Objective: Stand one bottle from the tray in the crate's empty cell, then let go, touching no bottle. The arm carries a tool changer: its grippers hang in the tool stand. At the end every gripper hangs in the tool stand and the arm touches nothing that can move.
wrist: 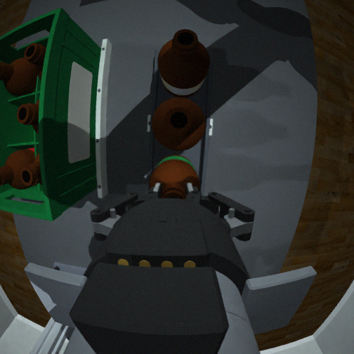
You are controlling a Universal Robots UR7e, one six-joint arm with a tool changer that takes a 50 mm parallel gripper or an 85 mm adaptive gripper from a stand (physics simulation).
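Observation:
My gripper (173,189) is shut on the neck of the nearest brown bottle (175,175), which has a green band. This bottle is upright at the near end of the tray (206,165); its base is hidden. A second brown bottle (178,135) stands in the middle of the tray, seen almost from above. A third brown bottle (183,65), with a white band, stands at the far end. The green crate (59,105) is at the left, partly out of view, with several brown bottles in it. The part of the crate beyond the left edge is hidden, and I cannot tell which cell is empty.
A pale rail (102,120) runs between the crate and the tray. Small white brackets (211,127) sit at the tray's sides. Flat grey plates (282,300) show low on both sides of the gripper body. The grey table top (260,165) ends at a wooden floor (335,150).

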